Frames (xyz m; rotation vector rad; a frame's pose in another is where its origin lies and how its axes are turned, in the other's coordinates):
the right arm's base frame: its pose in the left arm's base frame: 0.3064 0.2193 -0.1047 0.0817 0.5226 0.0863
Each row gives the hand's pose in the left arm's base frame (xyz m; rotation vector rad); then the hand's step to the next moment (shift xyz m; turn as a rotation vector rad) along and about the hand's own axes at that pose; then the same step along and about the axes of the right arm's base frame.
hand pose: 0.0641 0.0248 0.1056 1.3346 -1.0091 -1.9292
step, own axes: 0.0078 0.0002 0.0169 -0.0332 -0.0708 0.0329
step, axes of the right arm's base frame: -0.0161 -0.0009 -0.0093 0.0054 0.0709 -0.0462
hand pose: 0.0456 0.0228 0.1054 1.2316 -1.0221 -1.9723
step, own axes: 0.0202 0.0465 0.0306 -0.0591 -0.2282 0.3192
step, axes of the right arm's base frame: -0.0500 -0.0256 0.0189 -0.1829 0.2702 -0.2259
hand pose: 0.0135 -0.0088 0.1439 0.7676 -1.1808 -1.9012
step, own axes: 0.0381 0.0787 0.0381 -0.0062 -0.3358 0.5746
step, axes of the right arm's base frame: -0.0693 -0.0268 0.0598 -0.3969 0.3892 -0.3660
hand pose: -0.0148 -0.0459 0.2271 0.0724 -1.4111 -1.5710
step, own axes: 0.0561 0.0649 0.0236 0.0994 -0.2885 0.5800
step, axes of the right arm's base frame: -0.0483 -0.0011 0.0747 -0.4752 0.3415 -0.2952
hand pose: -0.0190 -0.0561 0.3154 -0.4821 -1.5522 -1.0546
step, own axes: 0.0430 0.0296 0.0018 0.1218 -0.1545 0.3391
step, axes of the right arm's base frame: -0.0156 0.0109 0.0486 -0.3160 0.1987 -0.1197
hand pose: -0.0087 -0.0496 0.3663 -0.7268 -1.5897 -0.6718
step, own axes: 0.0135 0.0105 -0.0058 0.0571 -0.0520 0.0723
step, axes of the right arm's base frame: 0.0022 0.0042 0.0174 -0.0988 0.0371 -0.0077
